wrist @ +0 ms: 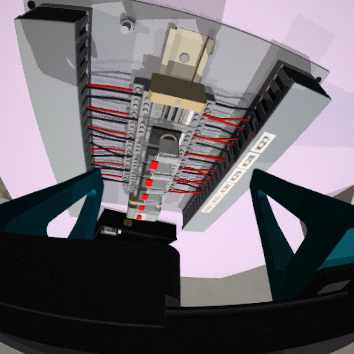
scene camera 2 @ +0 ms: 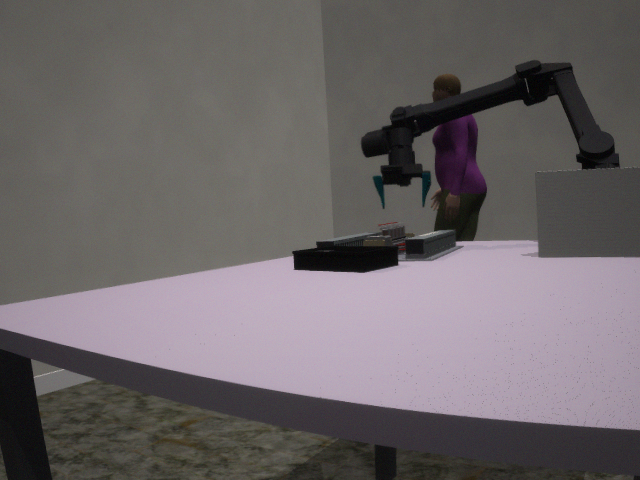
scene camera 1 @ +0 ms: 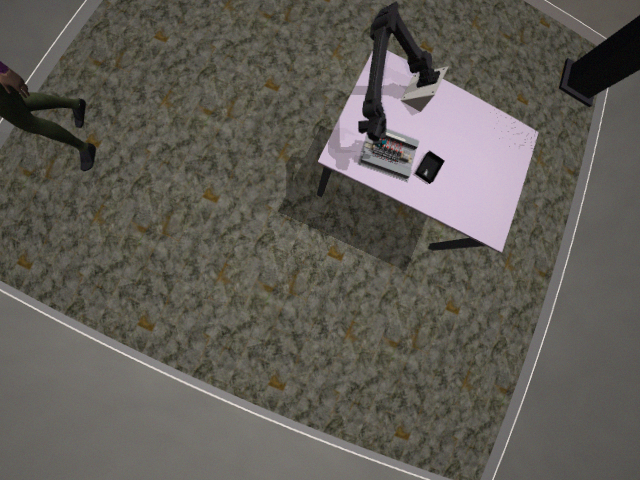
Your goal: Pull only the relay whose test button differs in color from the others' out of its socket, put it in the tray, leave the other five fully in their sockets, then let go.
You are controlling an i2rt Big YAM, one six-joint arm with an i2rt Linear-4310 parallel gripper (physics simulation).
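Frame: origin at the arm's base, x ahead, y left, z up, level; millimetres.
Seen in the pictures: gripper, fingertip midpoint: (wrist: 176, 176) (scene camera 2: 403, 207); arm's base at its link origin: (scene camera 2: 605, 202) (scene camera 1: 428, 80).
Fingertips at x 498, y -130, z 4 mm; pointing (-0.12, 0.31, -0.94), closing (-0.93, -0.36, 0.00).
Pixels of each thing's top centre, then the offset from my fingertips to it. Level surfaces: height alone.
- loose relay at its top centre: (wrist: 109, 232) (scene camera 1: 426, 172) 16 mm ahead, 343 mm left, 73 mm down
- black tray at its top centre: (scene camera 2: 345, 248) (wrist: 131, 240) (scene camera 1: 431, 166) 34 mm back, 355 mm left, 69 mm down
- cream end block at its top centre: (wrist: 177, 102) 3 mm ahead, 9 mm right, 63 mm down
- pink table at its surface level: 104 mm down
Five relays with red test buttons stand in a row in their sockets in the wrist view; the nearest to the cream end block is one relay (wrist: 159, 165). Between it and the end block, a dark socket (wrist: 162, 133) shows no relay. A loose relay (wrist: 110, 230) (scene camera 1: 425, 172) with a clear and pale body lies in the black tray (wrist: 155, 235) (scene camera 1: 438, 161) (scene camera 2: 330, 260); its button colour cannot be made out. My gripper (wrist: 176, 176) (scene camera 2: 403, 207) is open and empty, fingers pointing down, above the relay row and apart from it.
Grey wire ducts (wrist: 50, 115) (scene camera 2: 430, 246) flank the relay row, with red and black wires between. The cream end block (wrist: 177, 93) sits on the rail. The arm's pedestal (scene camera 2: 584, 211) stands on the pink table (scene camera 1: 480, 170) (scene camera 2: 258, 320). A person (scene camera 2: 455, 149) (scene camera 1: 41, 126) is beyond the table.
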